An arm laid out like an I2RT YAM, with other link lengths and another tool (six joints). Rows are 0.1 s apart.
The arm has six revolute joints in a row. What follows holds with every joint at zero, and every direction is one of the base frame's.
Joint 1 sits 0.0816 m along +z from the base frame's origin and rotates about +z.
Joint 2 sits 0.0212 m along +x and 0.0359 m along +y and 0.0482 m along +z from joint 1 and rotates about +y.
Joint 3 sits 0.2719 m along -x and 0.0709 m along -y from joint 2 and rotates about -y.
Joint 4 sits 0.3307 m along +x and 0.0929 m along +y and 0.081 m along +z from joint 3 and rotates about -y.
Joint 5 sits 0.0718 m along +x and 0.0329 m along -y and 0.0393 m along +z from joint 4 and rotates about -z.
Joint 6 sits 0.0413 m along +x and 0.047 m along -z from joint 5 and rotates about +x.
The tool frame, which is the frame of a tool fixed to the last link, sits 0.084 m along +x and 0.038 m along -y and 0.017 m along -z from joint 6; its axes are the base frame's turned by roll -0.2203, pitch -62.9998 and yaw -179.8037 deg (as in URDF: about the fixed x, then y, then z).
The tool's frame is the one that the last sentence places.
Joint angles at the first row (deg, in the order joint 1, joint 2, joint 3, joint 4, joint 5, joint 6):
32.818, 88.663, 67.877, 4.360, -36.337, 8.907
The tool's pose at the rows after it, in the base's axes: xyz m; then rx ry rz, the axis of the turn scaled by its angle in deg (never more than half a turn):
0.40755 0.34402 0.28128 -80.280 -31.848 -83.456
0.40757 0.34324 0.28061 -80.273 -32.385 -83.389
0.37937 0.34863 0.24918 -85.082 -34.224 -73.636
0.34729 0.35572 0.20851 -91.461 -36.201 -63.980
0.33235 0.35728 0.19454 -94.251 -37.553 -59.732
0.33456 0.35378 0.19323 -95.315 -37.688 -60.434
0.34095 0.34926 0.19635 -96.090 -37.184 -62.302
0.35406 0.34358 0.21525 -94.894 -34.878 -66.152
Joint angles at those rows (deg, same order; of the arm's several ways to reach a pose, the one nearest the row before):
32.621, 88.094, 67.877, 4.338, -35.901, 8.448
32.513, 88.072, 67.855, 4.010, -36.140, 7.880
33.912, 87.744, 66.150, -2.983, -39.746, 6.875
36.512, 88.684, 64.401, -10.153, -40.709, 5.453
37.714, 89.099, 64.226, -14.240, -40.884, 4.317
37.496, 89.034, 64.249, -14.918, -39.834, 3.901
36.949, 88.816, 64.511, -14.895, -38.457, 4.011
35.638, 87.788, 65.429, -13.190, -37.649, 5.695

